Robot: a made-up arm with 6 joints.
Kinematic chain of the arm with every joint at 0, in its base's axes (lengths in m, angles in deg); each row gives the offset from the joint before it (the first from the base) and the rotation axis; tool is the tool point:
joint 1: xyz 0 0 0.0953 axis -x
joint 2: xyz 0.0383 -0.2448 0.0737 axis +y
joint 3: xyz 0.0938 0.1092 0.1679 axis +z
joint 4: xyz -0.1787 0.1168 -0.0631 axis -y
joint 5: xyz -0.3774 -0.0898 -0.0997 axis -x
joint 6: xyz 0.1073 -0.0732 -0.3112 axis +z
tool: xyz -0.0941 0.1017 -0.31
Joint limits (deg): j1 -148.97..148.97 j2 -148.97..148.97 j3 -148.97..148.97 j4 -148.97..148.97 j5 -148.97..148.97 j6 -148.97..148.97
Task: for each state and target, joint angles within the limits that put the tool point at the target. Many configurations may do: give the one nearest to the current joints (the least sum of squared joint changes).
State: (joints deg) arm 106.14 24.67 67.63 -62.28 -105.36 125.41
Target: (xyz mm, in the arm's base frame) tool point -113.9 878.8 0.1
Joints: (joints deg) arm 116.20 51.20 70.65 -70.12 -104.84 117.67
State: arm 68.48 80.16 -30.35 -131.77 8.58 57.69
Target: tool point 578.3 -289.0 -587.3
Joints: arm 80.95 115.61 -81.48 -105.85 -24.70 53.82
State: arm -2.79 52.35 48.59 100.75 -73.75 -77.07
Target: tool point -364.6 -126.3 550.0
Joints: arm -12.33 53.89 67.36 93.60 -93.59 -74.40
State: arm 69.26 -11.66 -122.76 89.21 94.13 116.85
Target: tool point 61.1 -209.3 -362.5
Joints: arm 88.19 -23.74 -129.19 106.21 105.25 112.63
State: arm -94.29 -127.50 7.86 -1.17 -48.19 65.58
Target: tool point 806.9 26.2 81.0
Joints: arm -93.22 -124.20 21.51 4.90 -40.10 67.56
